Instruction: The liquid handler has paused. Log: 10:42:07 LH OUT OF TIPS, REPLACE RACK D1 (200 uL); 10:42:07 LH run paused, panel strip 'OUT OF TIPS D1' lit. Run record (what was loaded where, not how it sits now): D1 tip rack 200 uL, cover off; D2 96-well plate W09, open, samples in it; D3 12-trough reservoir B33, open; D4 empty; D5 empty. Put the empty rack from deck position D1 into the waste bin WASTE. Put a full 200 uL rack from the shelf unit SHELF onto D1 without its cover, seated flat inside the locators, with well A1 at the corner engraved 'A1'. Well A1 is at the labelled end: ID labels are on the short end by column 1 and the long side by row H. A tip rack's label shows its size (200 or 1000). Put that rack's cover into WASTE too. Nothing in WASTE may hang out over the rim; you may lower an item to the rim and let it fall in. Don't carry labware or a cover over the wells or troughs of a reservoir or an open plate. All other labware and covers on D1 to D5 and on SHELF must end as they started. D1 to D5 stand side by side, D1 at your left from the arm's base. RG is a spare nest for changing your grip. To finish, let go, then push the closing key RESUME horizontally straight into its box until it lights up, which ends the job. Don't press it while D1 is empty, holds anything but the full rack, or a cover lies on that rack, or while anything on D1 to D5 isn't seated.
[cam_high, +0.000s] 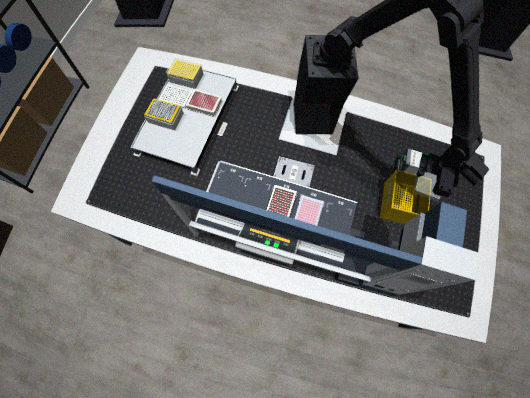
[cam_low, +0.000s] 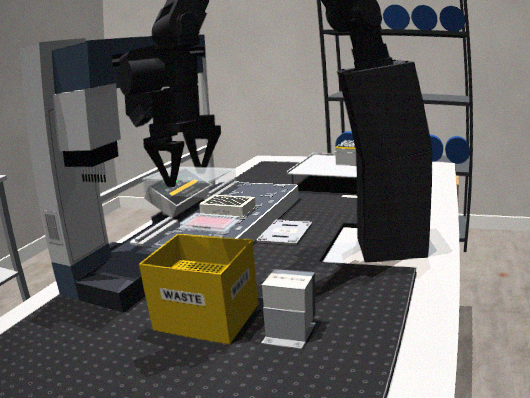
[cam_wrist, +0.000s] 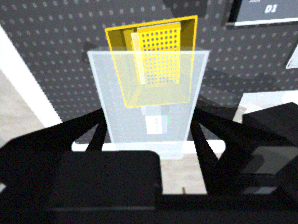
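Right now my hand is 230 mm above the yellow waste bin and 10 mm to the left of it. Round my hand: handler head 230 mm ahead, 100 mm above, 80 mm to the right; then grey resume box 210 mm below, 160 mm behind, 10 mm to the left; then clear rack cover right at my hand.
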